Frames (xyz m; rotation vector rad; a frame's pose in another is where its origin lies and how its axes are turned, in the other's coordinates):
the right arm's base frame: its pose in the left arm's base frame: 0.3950 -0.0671 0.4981 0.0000 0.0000 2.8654
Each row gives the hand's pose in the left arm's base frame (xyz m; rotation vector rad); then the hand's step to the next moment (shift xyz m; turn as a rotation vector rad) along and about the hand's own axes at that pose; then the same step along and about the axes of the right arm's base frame.
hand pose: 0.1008 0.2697 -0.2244 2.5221 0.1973 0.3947
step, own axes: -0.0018 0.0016 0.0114 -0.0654 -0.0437 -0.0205
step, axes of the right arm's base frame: -0.0041 0.0068 -0.0086 0.0769 -0.0115 -0.0238
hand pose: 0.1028 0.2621 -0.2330 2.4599 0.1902 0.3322
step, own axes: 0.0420 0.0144 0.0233 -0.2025 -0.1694 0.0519
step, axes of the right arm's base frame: -0.0501 0.0022 -0.0009 0.1974 -0.0052 -0.1828
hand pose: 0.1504 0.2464 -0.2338 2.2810 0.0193 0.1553
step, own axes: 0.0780 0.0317 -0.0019 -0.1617 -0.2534 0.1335
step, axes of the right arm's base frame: -0.0770 -0.0070 0.0334 0.1451 -0.0163 -0.2947
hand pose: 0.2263 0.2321 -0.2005 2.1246 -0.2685 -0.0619
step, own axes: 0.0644 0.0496 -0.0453 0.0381 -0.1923 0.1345
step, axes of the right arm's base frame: -0.0595 -0.0148 0.0700 -0.0528 0.0061 -0.2317
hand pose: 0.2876 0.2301 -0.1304 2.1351 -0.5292 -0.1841
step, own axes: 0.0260 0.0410 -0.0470 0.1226 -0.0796 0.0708
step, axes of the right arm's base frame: -0.0242 -0.0101 0.0623 -0.1252 0.0335 -0.0979
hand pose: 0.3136 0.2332 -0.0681 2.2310 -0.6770 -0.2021
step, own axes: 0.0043 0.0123 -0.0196 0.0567 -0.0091 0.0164
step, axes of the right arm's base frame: -0.0043 -0.0049 0.0226 -0.0539 0.0217 -0.0140
